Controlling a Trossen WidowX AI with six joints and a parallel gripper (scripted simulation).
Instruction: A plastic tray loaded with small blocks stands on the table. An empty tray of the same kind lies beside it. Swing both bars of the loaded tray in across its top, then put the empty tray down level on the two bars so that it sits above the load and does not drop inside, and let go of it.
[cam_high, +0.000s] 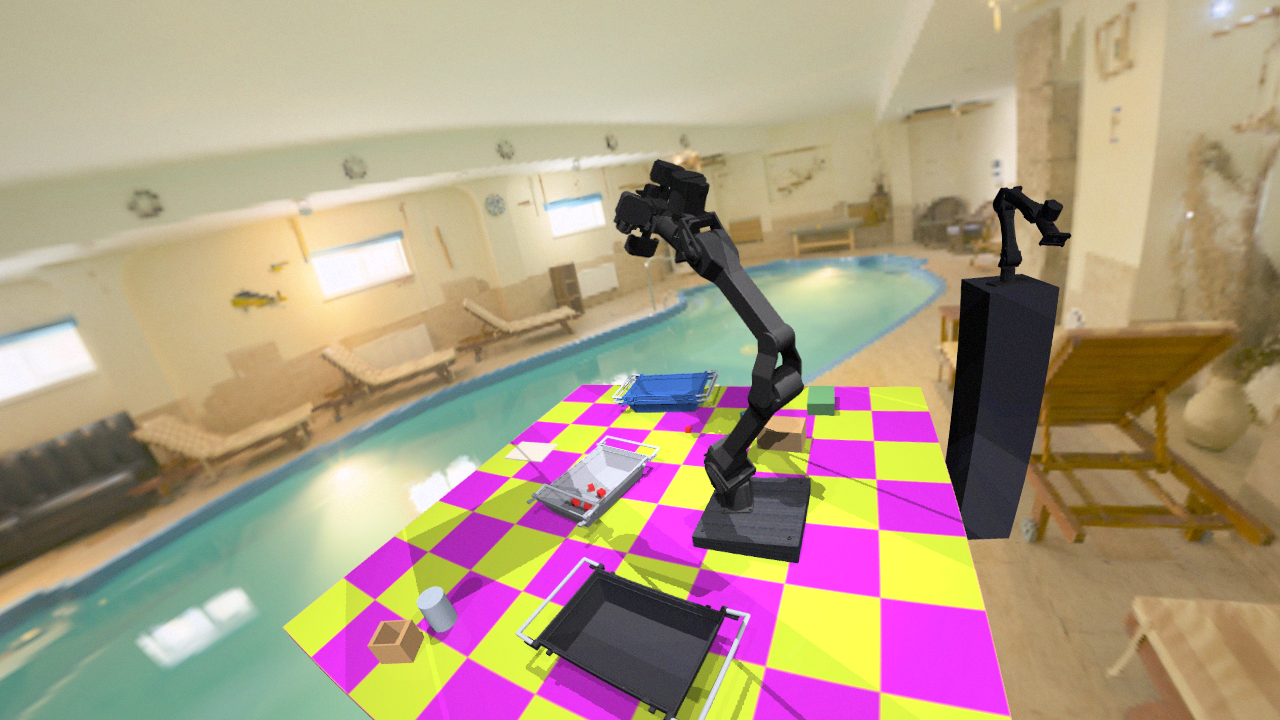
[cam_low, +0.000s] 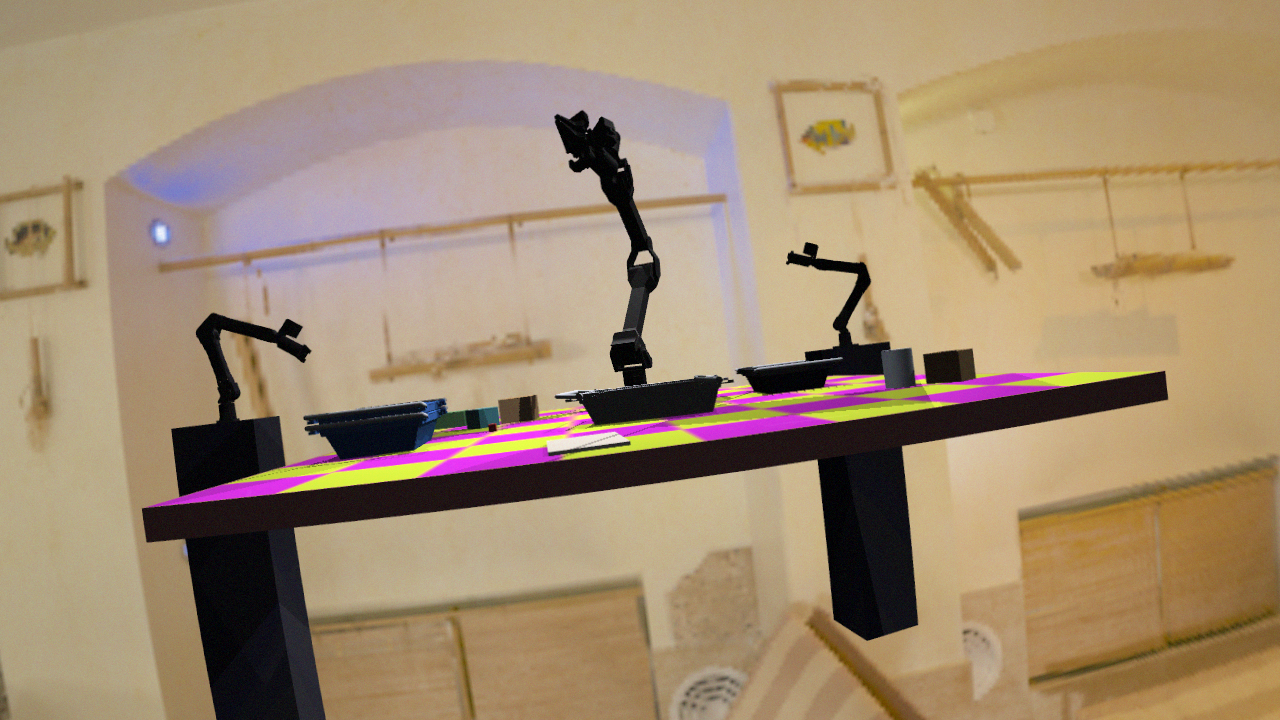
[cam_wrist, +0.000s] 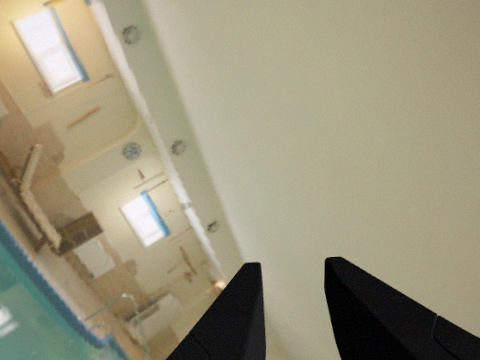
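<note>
My gripper tip is now 640 mm above the dark tray, 490 mm to the right of it and 10 mm past it. The rest, counted from my gripper tip: green block 670 mm below, 360 mm behind, 340 mm to the right; teal cube 670 mm below, 240 mm to the right, 160 mm behind; white plate 690 mm below, 540 mm ahead, 100 mm to the right.
</note>
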